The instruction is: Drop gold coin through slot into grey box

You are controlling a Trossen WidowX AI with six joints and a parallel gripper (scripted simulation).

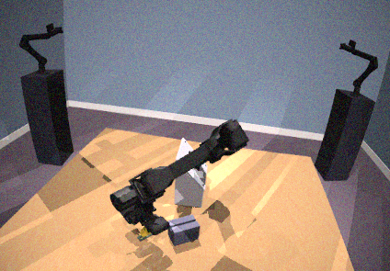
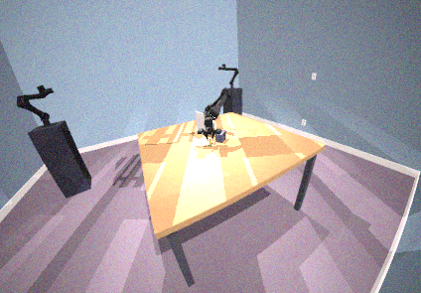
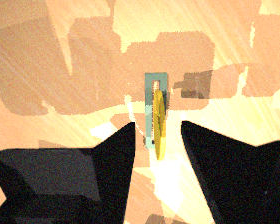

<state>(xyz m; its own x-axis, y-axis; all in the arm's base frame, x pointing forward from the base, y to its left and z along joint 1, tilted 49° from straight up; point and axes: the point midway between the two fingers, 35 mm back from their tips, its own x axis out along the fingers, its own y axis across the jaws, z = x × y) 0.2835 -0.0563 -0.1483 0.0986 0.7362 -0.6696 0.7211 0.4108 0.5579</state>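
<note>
The gold coin lies 1 cm below my gripper tip.
</note>
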